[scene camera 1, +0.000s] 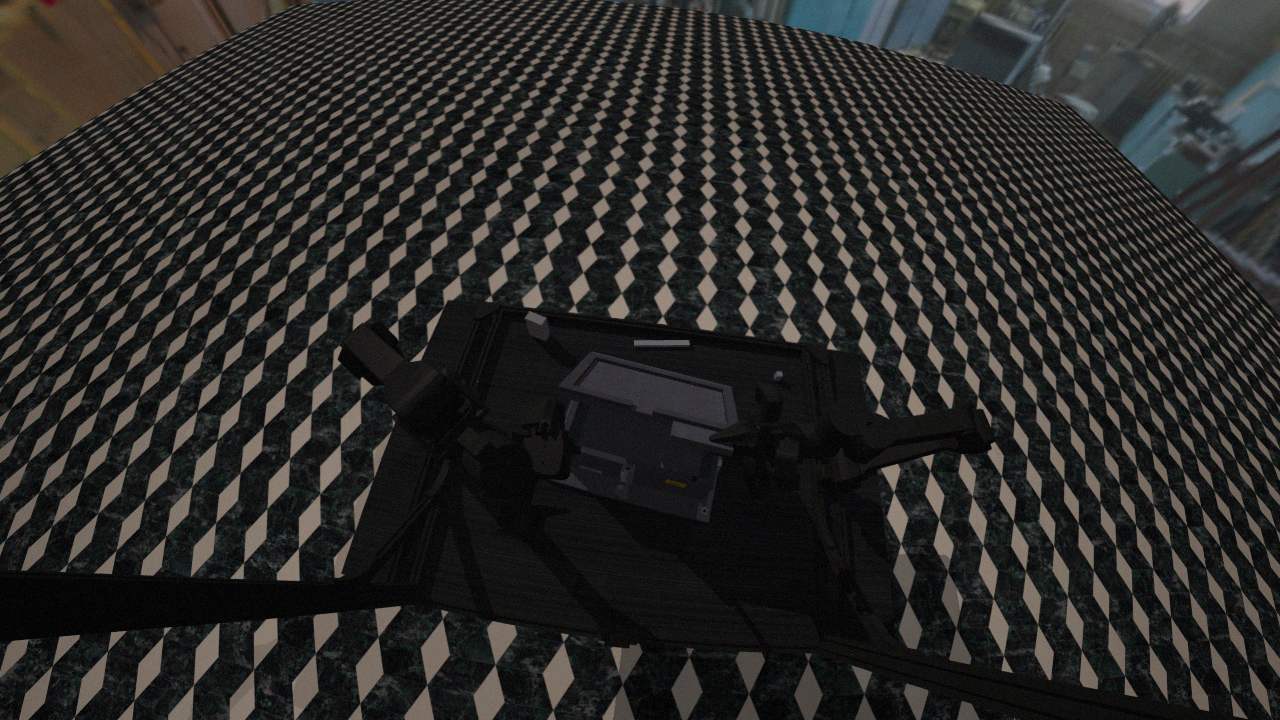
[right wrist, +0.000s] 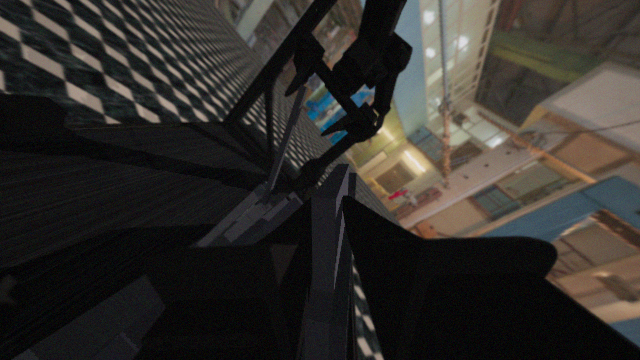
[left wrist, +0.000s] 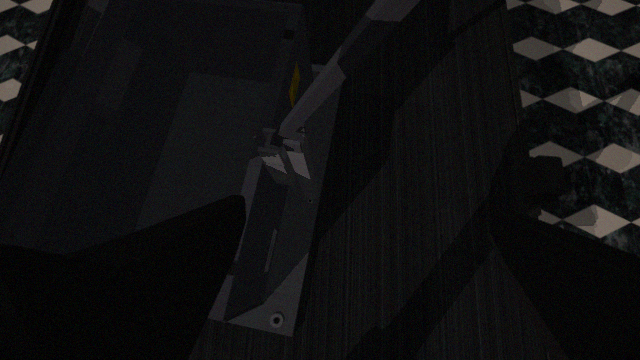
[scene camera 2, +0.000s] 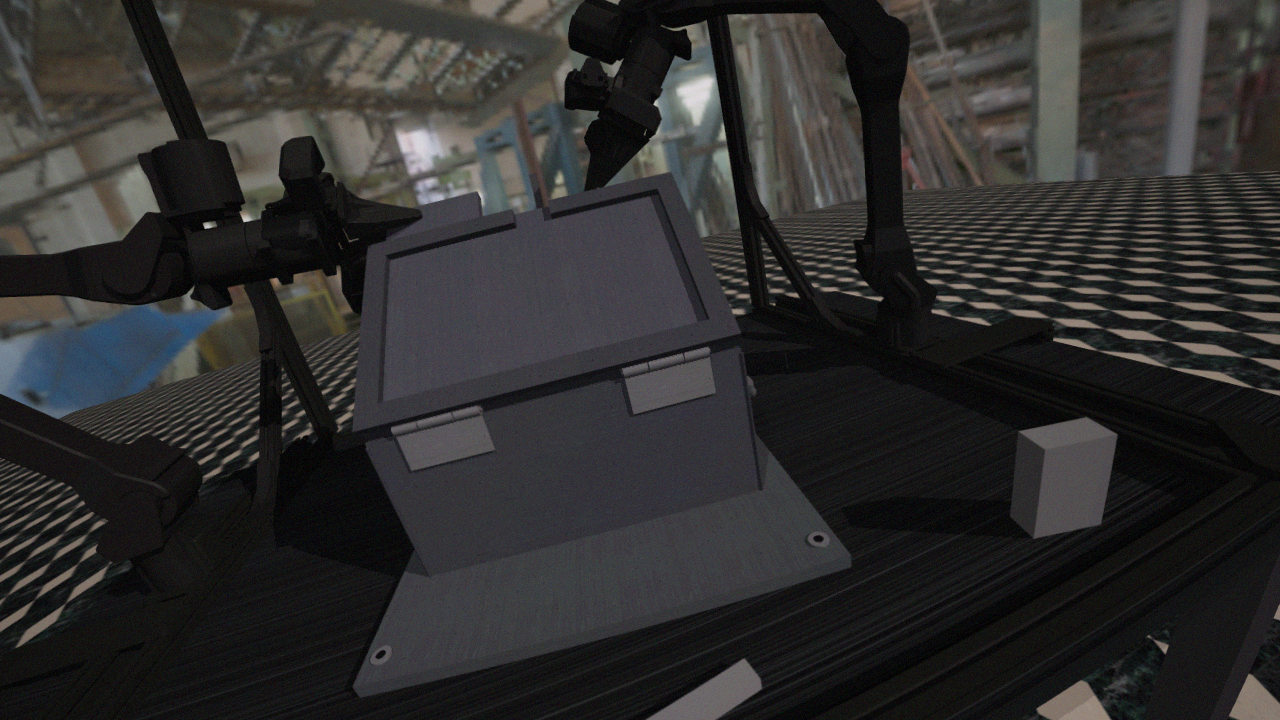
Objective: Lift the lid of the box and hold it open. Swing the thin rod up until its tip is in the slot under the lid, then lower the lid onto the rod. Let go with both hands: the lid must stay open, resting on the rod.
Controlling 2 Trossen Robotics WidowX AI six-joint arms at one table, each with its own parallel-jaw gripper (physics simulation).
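Pixels of known places: left gripper, fingertip midpoint: (scene camera 1: 573, 481) (right wrist: 304, 115) (left wrist: 366, 214); right gripper, fingertip midpoint: (scene camera 1: 709, 444) (right wrist: 330, 202) (scene camera 2: 423, 221); left arm's base, link origin: (right wrist: 296, 186) (scene camera 2: 905, 341); right arm's base, link origin: (scene camera 1: 828, 478) (scene camera 2: 191, 575).
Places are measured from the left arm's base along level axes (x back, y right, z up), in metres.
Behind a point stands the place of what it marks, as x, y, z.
The grey box (scene camera 1: 617, 447) @(-0.406, -0.024, -0.007) (scene camera 2: 572, 483) @(-0.482, -0.145, 0.051) stands with its lid (scene camera 1: 644, 394) @(-0.447, -0.056, 0.226) (scene camera 2: 537, 304) @(-0.466, -0.088, 0.196) tilted up on the hinges. My right gripper (scene camera 1: 718, 438) @(-0.555, 0.046, 0.290) (scene camera 2: 417, 215) @(-0.555, 0.046, 0.290) (right wrist: 330, 202) @(-0.555, 0.046, 0.290) is shut on the flat tab at the lid's free edge. The thin rod (left wrist: 320, 90) @(-0.425, 0.108, 0.251) (right wrist: 286, 140) @(-0.434, 0.110, 0.255) slants up from its pivot at the box front, its tip clear of the lid. My left gripper (scene camera 1: 563, 447) (scene camera 2: 592, 185) @(-0.357, 0.129, 0.283) (left wrist: 366, 214) @(-0.357, 0.129, 0.283) (right wrist: 304, 115) @(-0.357, 0.129, 0.283) is open and empty, in front of the box near the rod. The slot under the lid is not clearly visible, and the scene is dark.
A white block (scene camera 1: 537, 325) @(-0.161, -0.294, 0.047) (scene camera 2: 1065, 474) @(-0.164, -0.319, 0.033) and a white bar (scene camera 1: 661, 342) @(-0.482, -0.327, -0.010) (scene camera 2: 716, 694) @(-0.435, -0.321, -0.009) lie behind the box. A small white piece (scene camera 1: 777, 376) @(-0.797, -0.263, 0.000) is at the back right in scene camera 1. A yellow mark (scene camera 1: 675, 483) @(-0.533, 0.066, 0.089) (left wrist: 295, 85) @(-0.535, 0.066, 0.084) shows on the box front. Dark frame rails border the table.
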